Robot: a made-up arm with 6 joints.
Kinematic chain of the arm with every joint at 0, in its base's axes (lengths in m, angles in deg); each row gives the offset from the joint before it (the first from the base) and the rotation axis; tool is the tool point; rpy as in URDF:
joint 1: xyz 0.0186 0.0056 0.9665 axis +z
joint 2: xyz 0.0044 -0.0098 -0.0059 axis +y
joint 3: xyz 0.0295 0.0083 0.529 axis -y
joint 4: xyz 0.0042 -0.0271 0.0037 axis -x
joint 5: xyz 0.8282 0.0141 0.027 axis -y
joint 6: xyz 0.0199 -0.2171 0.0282 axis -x
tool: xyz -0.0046 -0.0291 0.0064 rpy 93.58 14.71 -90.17
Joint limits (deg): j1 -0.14..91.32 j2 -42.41..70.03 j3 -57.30..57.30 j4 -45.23..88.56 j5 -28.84..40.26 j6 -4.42..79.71
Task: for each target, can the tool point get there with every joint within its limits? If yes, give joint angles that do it. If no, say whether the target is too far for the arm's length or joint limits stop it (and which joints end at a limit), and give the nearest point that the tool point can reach.
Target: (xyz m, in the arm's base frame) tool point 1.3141 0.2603 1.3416
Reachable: yes | joints 21.09 50.91 47.94 9.77 -15.64 51.83
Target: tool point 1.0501 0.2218 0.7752
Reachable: yes | joints 21.62 44.83 -8.02 30.79 33.43 38.45
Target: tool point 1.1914 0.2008 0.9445
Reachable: yes | joints 11.53 43.11 2.62 65.47 -9.73 61.59
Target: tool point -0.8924 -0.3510 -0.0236
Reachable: no: joint limits stop it (at a limit: joint 1, joint 2, joint 3, joint 4, joint 5) | nearest point -0.0864 -0.2251 0.4901 | short by 0.964 m
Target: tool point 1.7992 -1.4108 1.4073
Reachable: no: too far | nearest point 1.3378 -0.2622 1.2908 | short by 1.243 m
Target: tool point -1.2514 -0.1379 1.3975
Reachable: no: joint limits stop it (at a limit: joint 2, joint 3, joint 5) | nearest point -0.6829 -0.0737 2.1321 | short by 0.931 m
